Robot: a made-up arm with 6 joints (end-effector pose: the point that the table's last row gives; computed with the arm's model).
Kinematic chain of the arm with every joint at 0, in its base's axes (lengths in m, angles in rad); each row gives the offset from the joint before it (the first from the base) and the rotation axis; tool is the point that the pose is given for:
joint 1: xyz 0 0 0.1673 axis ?
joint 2: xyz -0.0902 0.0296 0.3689 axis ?
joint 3: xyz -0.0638 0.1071 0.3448 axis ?
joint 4: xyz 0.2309 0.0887 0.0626 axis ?
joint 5: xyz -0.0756 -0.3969 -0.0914 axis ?
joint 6: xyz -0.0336 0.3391 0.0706 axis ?
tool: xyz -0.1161 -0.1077 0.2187
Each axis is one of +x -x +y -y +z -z.
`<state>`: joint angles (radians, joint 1 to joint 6).
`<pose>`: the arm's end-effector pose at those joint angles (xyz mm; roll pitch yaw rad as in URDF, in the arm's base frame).
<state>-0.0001 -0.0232 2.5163 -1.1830 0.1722 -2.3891</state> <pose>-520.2 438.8 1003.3 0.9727 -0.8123 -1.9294</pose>
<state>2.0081 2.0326 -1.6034 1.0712 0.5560 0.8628</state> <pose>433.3 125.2 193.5 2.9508 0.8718 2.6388</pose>
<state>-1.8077 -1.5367 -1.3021 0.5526 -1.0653 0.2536</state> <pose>-51.6 21.2 503.5 -2.4378 0.0473 1.0092</pose>
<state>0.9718 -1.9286 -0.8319 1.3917 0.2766 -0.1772</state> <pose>166.3 -158.2 664.3 -0.5295 0.5709 -0.9485</pose>
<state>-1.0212 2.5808 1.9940 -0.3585 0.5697 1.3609</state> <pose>-533.4 -280.8 -200.0 -2.9481 -1.0705 -2.9302</pose>
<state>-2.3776 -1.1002 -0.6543 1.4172 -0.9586 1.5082</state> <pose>-160.6 168.9 213.1 1.5795 -1.2866 -0.8724</pose>
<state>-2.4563 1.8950 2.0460 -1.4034 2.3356 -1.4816</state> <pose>148.8 -798.5 869.4 -0.2295 -0.2603 -2.1314</pose>
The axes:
joint 1: -z
joint 2: -y
joint 3: +z
joint 4: -y
joint 5: +x
joint 6: -z

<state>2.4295 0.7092 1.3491 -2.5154 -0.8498 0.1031</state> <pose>736.6 -45.7 969.0 -3.0475 0.5892 2.7092</pose>
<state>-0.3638 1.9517 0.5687 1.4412 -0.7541 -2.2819</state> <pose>-671.6 196.6 514.0 3.0649 -0.3319 1.1926</pose>
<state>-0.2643 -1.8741 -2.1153 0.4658 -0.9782 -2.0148</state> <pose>268.9 -132.4 608.5 -2.8784 0.1786 -2.6511</pose>
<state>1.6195 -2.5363 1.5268 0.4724 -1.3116 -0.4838</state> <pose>312.1 -75.8 452.0 1.1972 -0.0409 -0.1122</pose>
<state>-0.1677 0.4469 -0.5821 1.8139 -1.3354 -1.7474</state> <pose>35.1 -97.7 1128.1 -1.4595 -0.4772 -0.2279</pose>
